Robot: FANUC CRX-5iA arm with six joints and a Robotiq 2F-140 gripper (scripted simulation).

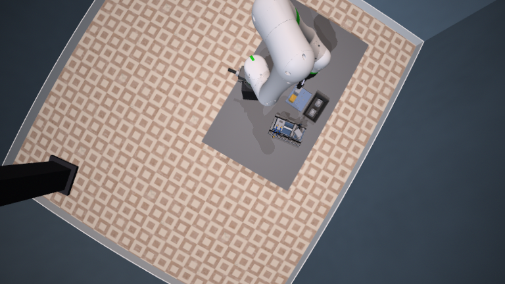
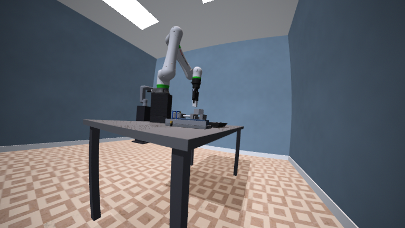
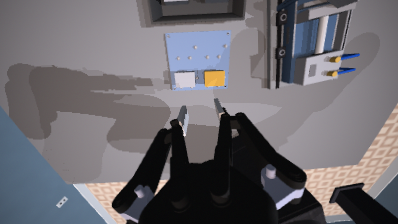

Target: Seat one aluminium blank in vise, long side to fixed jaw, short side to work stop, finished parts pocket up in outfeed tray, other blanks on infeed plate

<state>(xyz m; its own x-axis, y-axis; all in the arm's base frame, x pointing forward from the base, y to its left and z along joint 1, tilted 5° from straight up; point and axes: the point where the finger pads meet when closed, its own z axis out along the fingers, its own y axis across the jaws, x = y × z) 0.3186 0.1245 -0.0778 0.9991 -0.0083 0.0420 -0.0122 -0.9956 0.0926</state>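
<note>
My hand is 190 mm above the brass blank, 50 mm to the left of it and 30 mm short of it.
</note>
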